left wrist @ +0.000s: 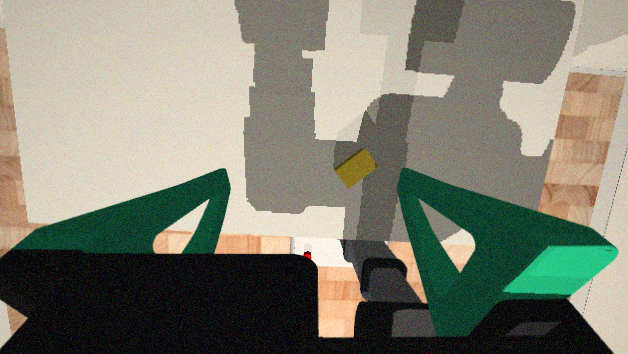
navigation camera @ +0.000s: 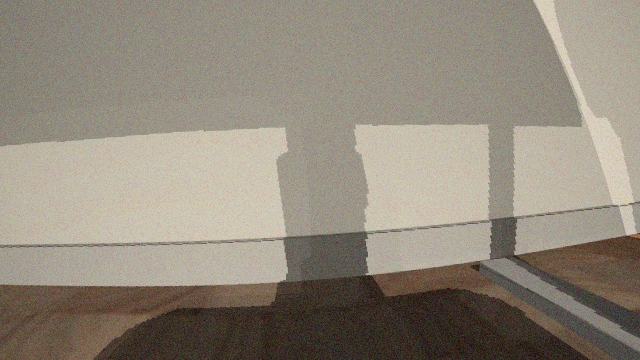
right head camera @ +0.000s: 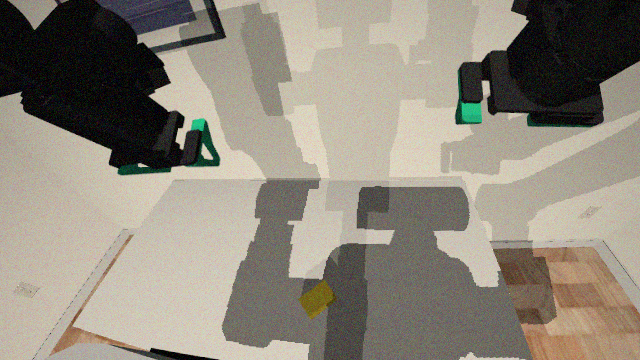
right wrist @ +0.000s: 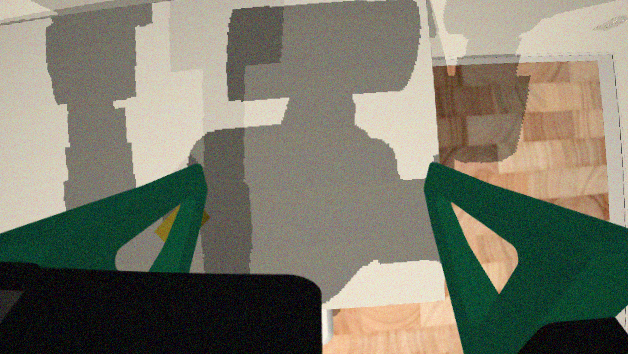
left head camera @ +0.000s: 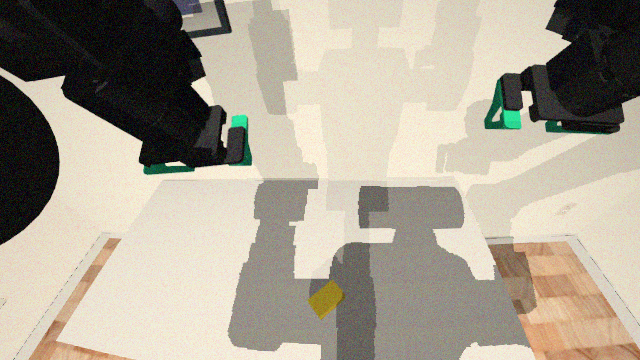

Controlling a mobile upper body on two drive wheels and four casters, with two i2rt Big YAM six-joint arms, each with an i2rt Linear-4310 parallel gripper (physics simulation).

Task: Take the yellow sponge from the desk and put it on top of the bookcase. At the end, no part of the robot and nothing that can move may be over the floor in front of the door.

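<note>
The yellow sponge lies on the pale desk, in shadow, turned at an angle. In the right wrist view a finger partly covers it. My left gripper is open and empty, well above the desk; in its wrist view the sponge shows between the fingertips, nearer the right one. My right gripper is open and empty, high above the desk's right part. The bookcase and the door do not show.
A framed picture hangs on the wall behind the desk. Wood floor shows beside the desk. My white base is at its near edge. A grey desk foot lies low at the right in the navigation view.
</note>
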